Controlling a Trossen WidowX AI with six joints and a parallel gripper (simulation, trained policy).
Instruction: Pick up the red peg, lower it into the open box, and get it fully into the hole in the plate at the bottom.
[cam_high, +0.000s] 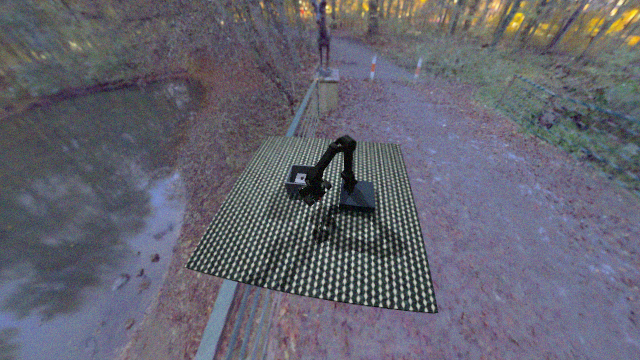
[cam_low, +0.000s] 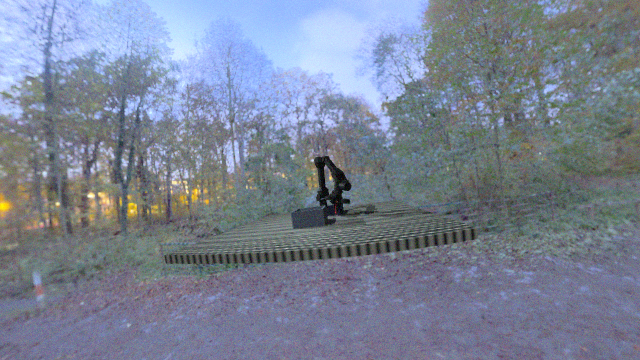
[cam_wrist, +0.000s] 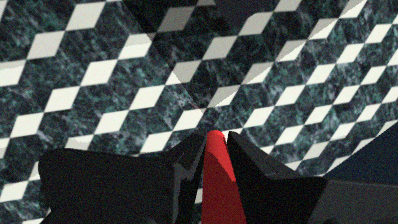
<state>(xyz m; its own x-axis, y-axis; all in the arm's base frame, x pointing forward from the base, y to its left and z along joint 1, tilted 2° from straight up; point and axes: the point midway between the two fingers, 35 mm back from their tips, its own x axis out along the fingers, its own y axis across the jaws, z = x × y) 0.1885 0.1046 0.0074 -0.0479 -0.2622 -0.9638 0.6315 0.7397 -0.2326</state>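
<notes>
The plate lies 14 cm ahead of my gripper tip, 15 cm to the right of it and 1 cm above it. Round my gripper tip: red peg (1 cm to the left, 3 cm above); then box (14 cm ahead, 15 cm to the right, 1 cm below).
</notes>
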